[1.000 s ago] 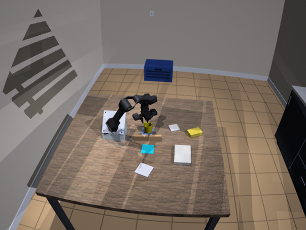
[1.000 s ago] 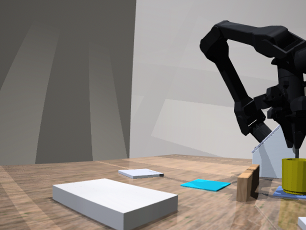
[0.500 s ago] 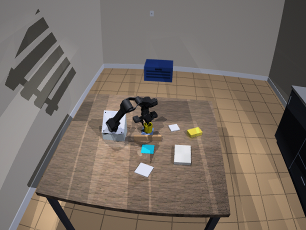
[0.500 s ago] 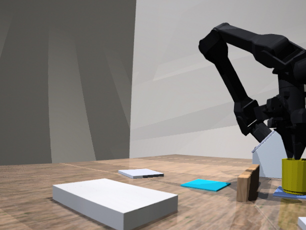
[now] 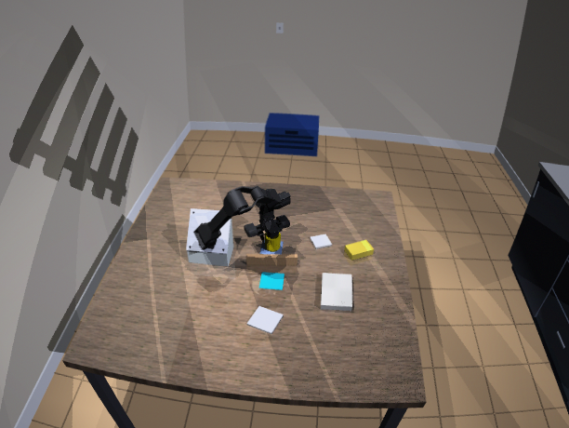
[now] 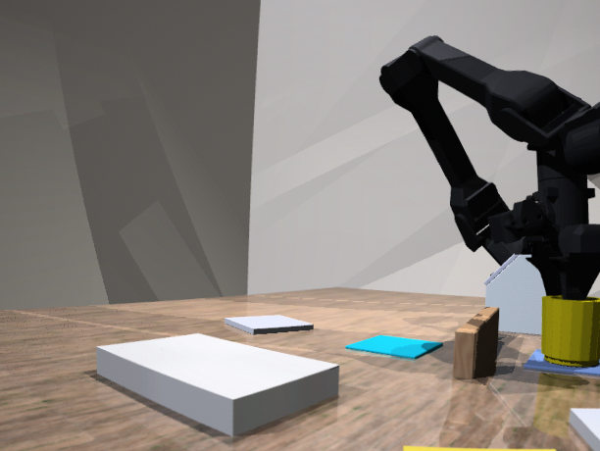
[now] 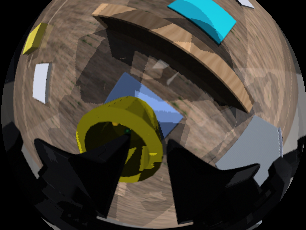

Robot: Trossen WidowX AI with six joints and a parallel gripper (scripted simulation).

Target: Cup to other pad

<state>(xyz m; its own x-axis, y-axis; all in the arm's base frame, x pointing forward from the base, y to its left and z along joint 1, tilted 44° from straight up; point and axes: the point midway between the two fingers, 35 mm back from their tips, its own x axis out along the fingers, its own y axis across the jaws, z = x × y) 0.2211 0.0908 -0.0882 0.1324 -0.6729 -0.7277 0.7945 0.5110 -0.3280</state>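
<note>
Right now my gripper tip is 2 cm short of the yellow cup, 1 cm to the right of it and 1 cm above it. Round my gripper tip: cyan pad: 19 cm to the right, 7 cm ahead, 6 cm below; blue pad: 6 cm below, 2 cm to the left, 2 cm ahead; wooden block: 9 cm to the right, 4 cm ahead, 3 cm below.
</note>
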